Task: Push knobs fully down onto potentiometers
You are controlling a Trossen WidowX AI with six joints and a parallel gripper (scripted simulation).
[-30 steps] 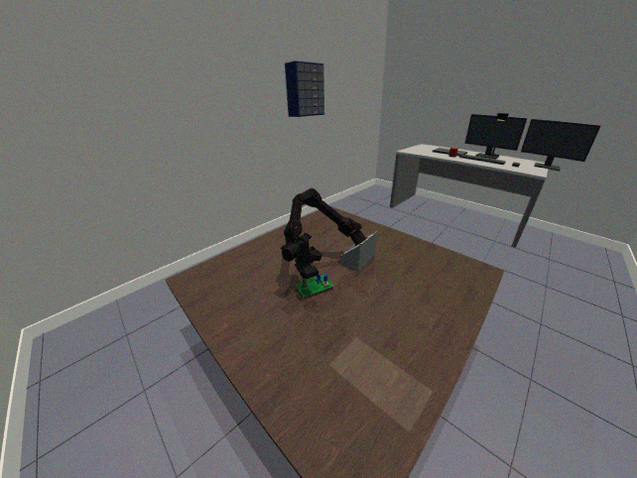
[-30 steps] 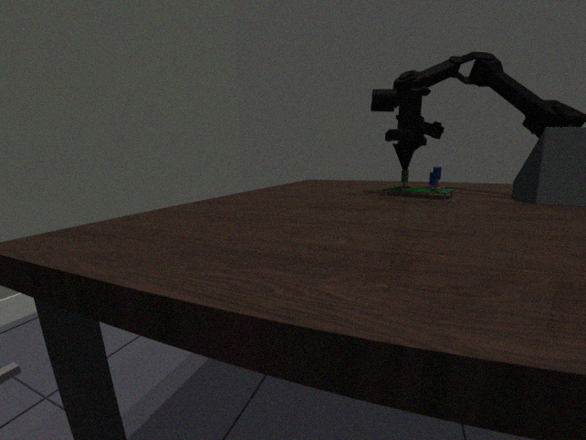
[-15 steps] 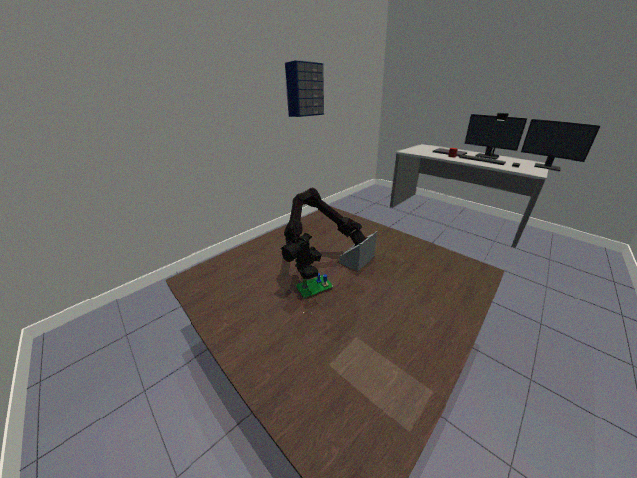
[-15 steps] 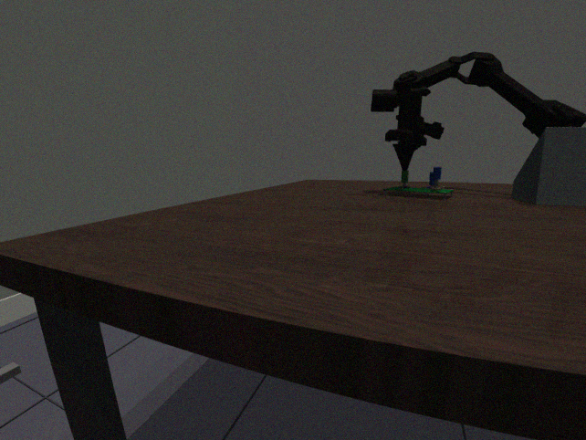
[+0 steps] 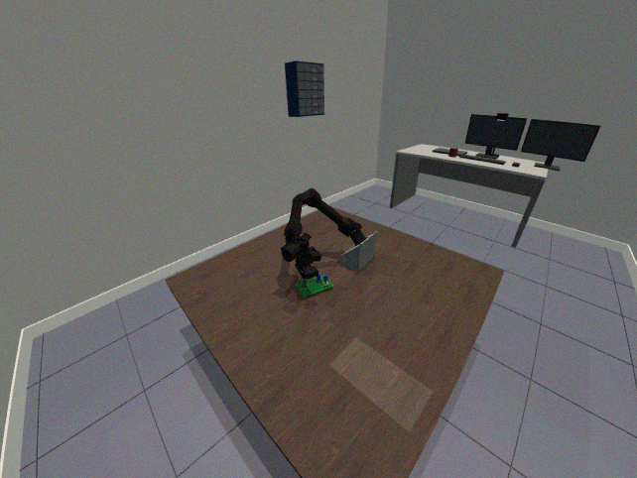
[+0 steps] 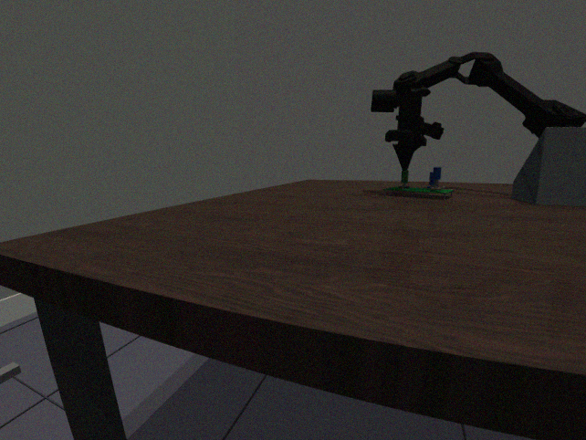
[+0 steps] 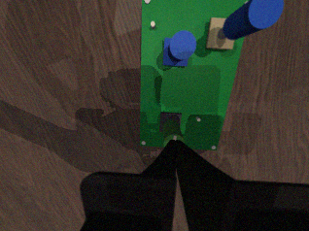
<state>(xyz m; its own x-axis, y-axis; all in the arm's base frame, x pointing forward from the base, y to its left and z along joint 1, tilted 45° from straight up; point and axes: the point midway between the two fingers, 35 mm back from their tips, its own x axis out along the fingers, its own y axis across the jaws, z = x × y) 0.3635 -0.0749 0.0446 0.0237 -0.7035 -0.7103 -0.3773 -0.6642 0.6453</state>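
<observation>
The green knob lies 10 mm below my gripper tip. From my gripper tip the other things lie so: blue knob (70 mm behind, 30 mm to the left, 20 mm below).
</observation>
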